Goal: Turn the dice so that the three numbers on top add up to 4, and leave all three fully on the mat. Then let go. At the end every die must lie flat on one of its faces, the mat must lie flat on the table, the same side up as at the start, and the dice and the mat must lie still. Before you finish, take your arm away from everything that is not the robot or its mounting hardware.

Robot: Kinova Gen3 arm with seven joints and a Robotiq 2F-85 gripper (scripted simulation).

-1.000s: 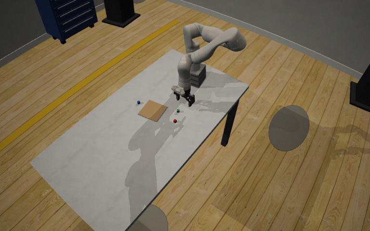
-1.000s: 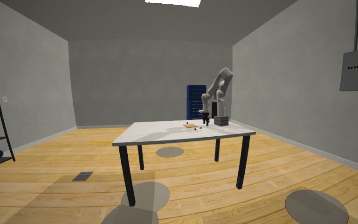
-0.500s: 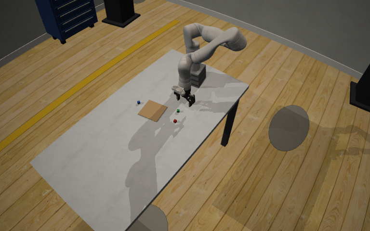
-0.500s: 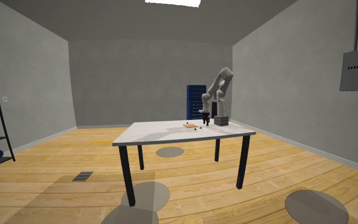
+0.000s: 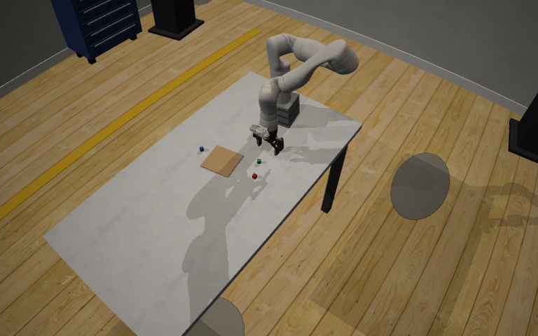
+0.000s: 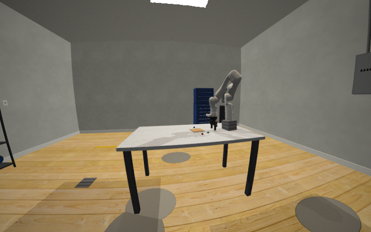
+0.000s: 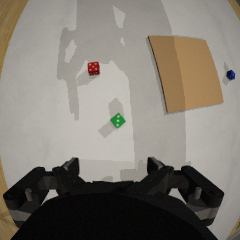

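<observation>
The green die lies 5 cm ahead of my hand, 4 cm below it and 2 cm to the right of it. From my hand the other things lie so: blue die: 28 cm to the right, 12 cm ahead, 4 cm below; tan mat: 16 cm to the right, 13 cm ahead, 4 cm below; red die: 14 cm ahead, 4 cm below, 1 cm to the left.
</observation>
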